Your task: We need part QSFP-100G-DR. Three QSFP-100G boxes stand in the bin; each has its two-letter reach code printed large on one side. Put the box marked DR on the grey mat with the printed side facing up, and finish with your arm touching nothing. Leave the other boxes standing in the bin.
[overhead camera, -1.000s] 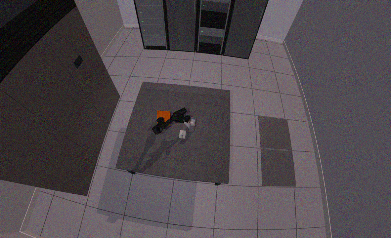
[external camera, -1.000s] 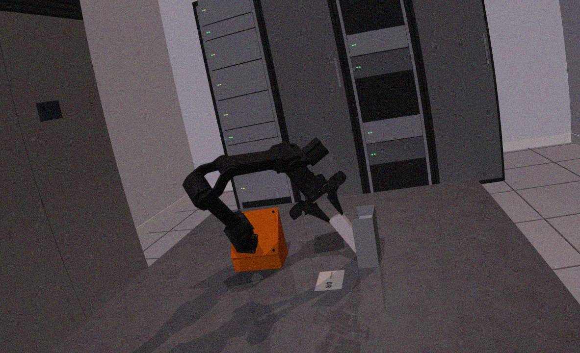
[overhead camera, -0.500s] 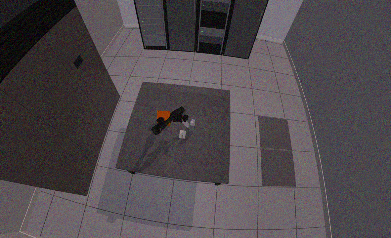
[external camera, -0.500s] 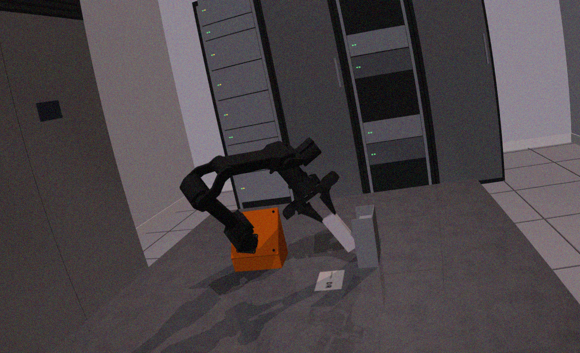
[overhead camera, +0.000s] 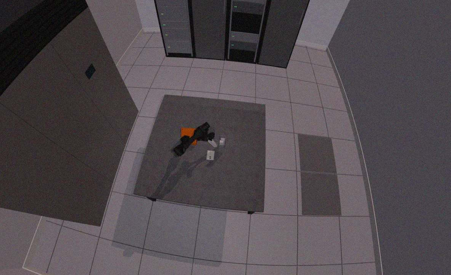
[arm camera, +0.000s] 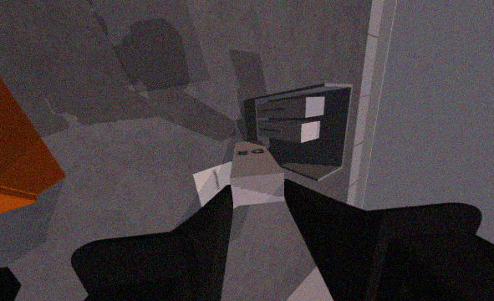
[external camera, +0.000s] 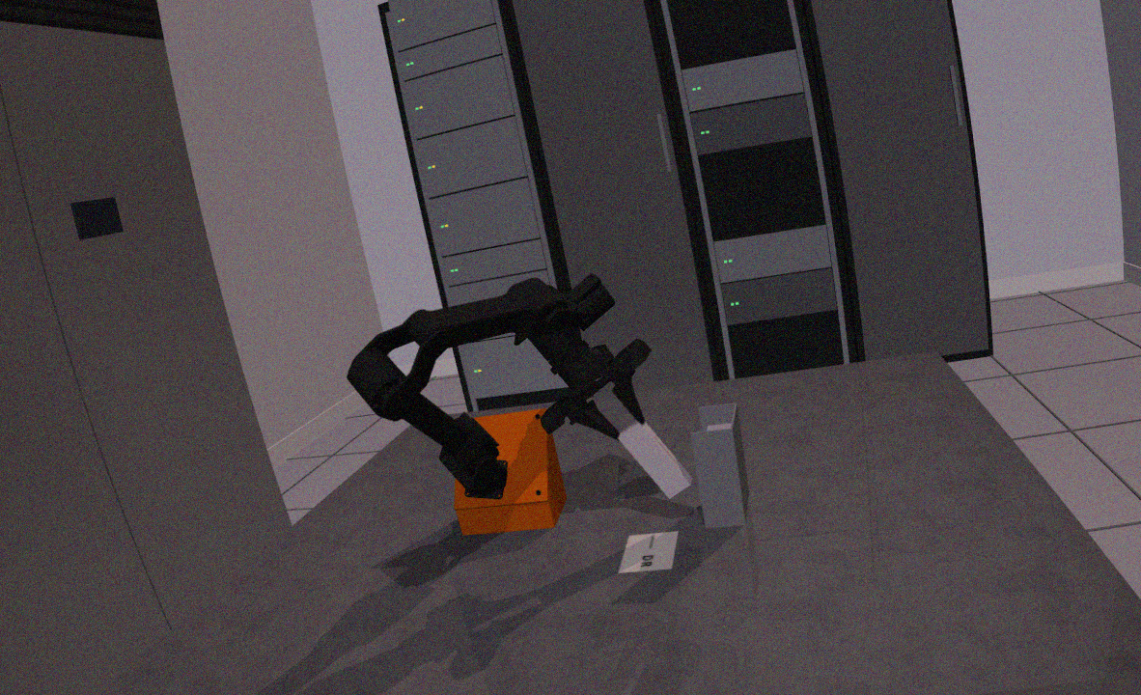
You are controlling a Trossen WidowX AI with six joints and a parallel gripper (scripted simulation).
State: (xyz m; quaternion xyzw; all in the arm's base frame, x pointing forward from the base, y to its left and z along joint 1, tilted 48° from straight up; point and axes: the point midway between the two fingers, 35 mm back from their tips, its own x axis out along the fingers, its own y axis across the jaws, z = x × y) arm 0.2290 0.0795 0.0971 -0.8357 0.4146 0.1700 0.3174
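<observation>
The white box is 3 cm ahead of my gripper tip, 1 cm to the left of it and 5 cm below it. From my gripper tip the other things lie so: grey mat (4 cm behind, 18 cm to the left, 15 cm below).
</observation>
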